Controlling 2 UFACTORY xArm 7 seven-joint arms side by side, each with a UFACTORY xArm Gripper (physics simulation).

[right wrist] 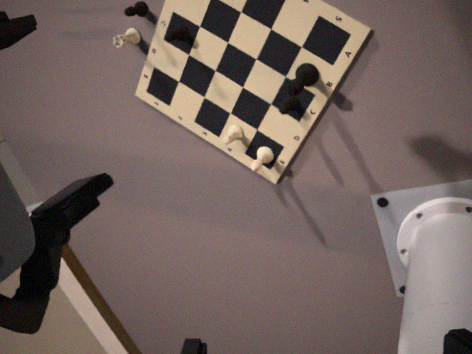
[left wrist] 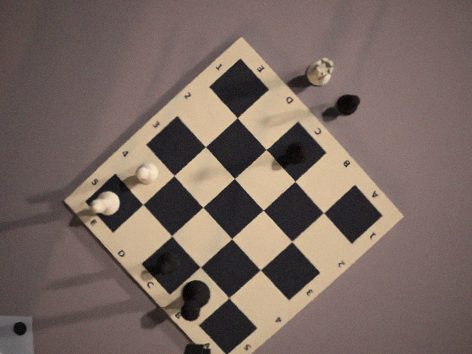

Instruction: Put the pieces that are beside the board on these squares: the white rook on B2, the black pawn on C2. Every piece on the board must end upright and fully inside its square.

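Where they show: left gripper, fingertip midpoint: (right wrist: 59,108); left arm's base, origin of the base link: (right wrist: 450,242).
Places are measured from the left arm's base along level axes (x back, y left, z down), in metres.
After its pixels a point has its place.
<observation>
The white rook (left wrist: 320,71) {x -0.301, y -0.345, z -0.033 m} (right wrist: 128,37) {x -0.300, y -0.349, z -0.018 m} stands upright on the table beside the board (left wrist: 383,216) {x -0.177, y -0.407, z -0.006 m} (right wrist: 367,31) {x -0.033, y -0.264, z -0.006 m}, near its D/E edge. The black pawn (left wrist: 348,104) {x -0.275, y -0.371, z -0.022 m} (right wrist: 139,9) {x -0.273, y -0.374, z -0.011 m} stands next to it, nearer the C label. Squares B2 (left wrist: 294,211) {x -0.182, y -0.326, z -0.006 m} and C2 (left wrist: 265,180) {x -0.210, y -0.300, z -0.006 m} are bare. My left gripper (right wrist: 59,108) {x -0.153, y -0.311, z -0.286 m} is open and empty at the left of the right wrist view; in the left wrist view one dark fingertip shows at the bottom edge. My right gripper (right wrist: 194,346) shows one fingertip at the bottom edge; it looks open, away from the pieces, its other fingertip not clearly visible.
On the board, black pieces stand on C1 (left wrist: 296,152) {x -0.234, y -0.324, z -0.035 m}, C5 (left wrist: 167,262) {x -0.140, y -0.216, z -0.028 m} and B5 (left wrist: 196,294) {x -0.112, y -0.240, z -0.028 m}, white ones on E4 (left wrist: 147,173) {x -0.216, y -0.201, z -0.034 m} and E5 (left wrist: 107,202) {x -0.191, y -0.163, z -0.023 m}. A white arm base (right wrist: 435,240) {x -0.010, y -0.046, z -0.059 m} stands at right, and a brown-edged surface (right wrist: 97,295) lies at lower left.
</observation>
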